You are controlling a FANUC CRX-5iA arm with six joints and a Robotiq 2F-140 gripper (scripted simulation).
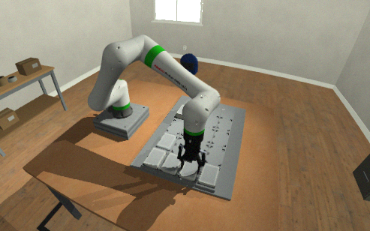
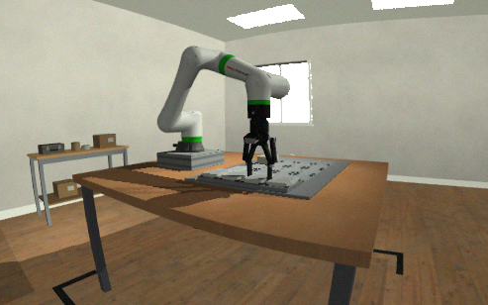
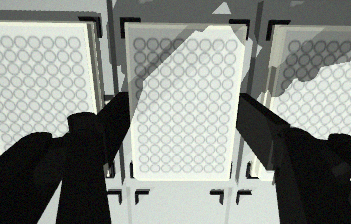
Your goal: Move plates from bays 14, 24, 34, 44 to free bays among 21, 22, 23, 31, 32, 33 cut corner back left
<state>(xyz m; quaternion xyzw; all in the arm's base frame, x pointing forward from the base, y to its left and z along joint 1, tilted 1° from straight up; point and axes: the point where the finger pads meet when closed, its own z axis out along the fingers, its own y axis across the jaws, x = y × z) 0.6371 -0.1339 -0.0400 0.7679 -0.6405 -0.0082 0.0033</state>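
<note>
My hand is 170 mm to the right of the bay label 43, 40 mm above it and 30 mm short of it. The rest, counted from my hand: sealed 96-well plate (240 mm behind, 120 mm to the left, 40 mm below); sealed deep-well block (450 mm to the left, 300 mm behind, 20 mm below).
</note>
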